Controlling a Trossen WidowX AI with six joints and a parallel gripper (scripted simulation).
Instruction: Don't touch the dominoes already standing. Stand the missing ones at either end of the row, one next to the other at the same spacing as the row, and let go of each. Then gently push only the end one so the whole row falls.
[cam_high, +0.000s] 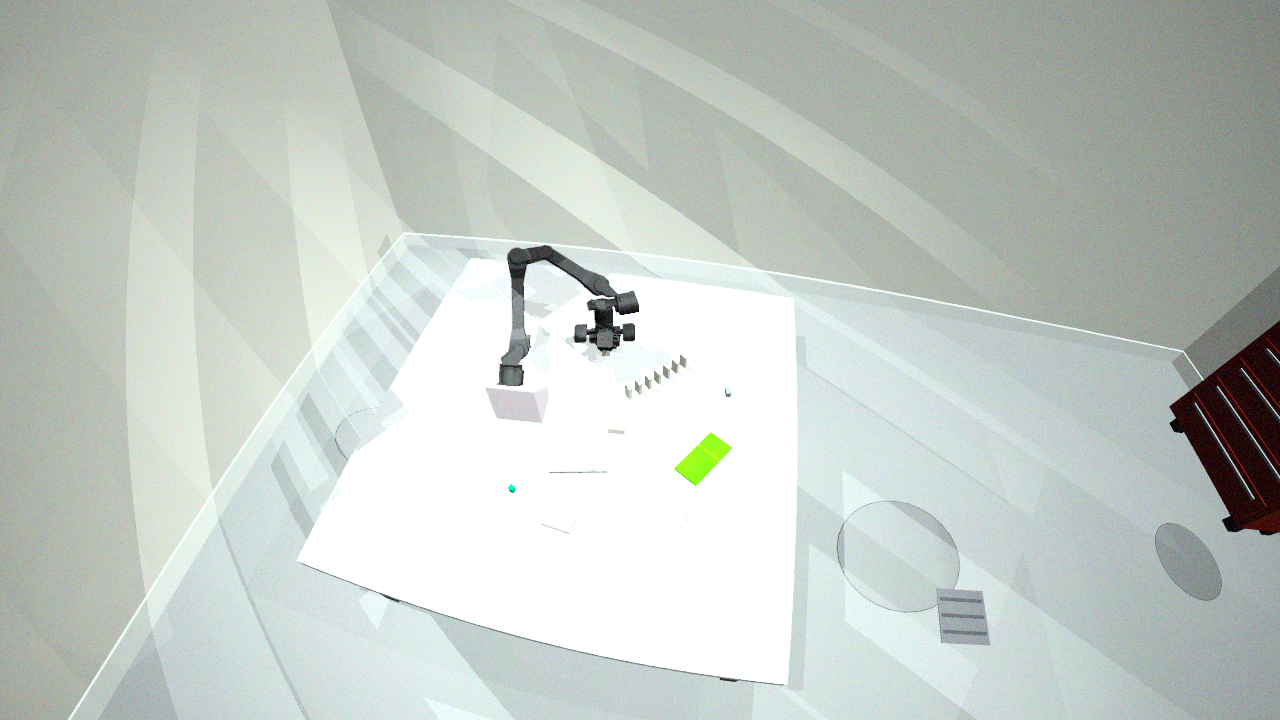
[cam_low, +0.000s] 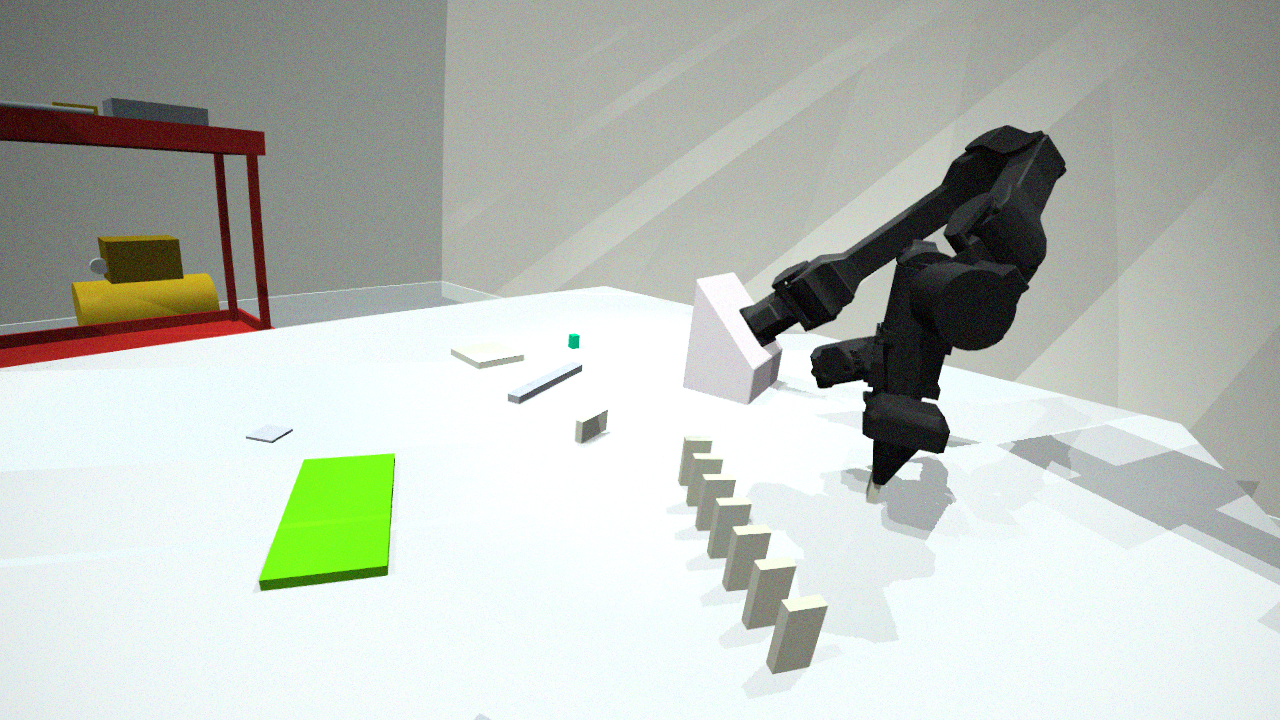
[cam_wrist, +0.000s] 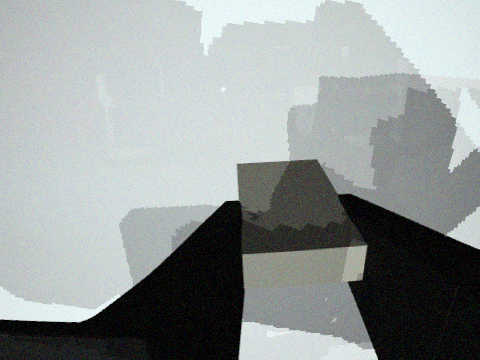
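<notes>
My gripper tip is now 10 mm past the grey bar, 420 mm to the left of it and 20 mm above it. Round my gripper tip: green slab (330 mm ahead, 350 mm to the right, 20 mm below); teal cube (180 mm behind, 510 mm to the right, 10 mm below); grey cube (390 mm ahead, 110 mm to the right, 10 mm below).
</notes>
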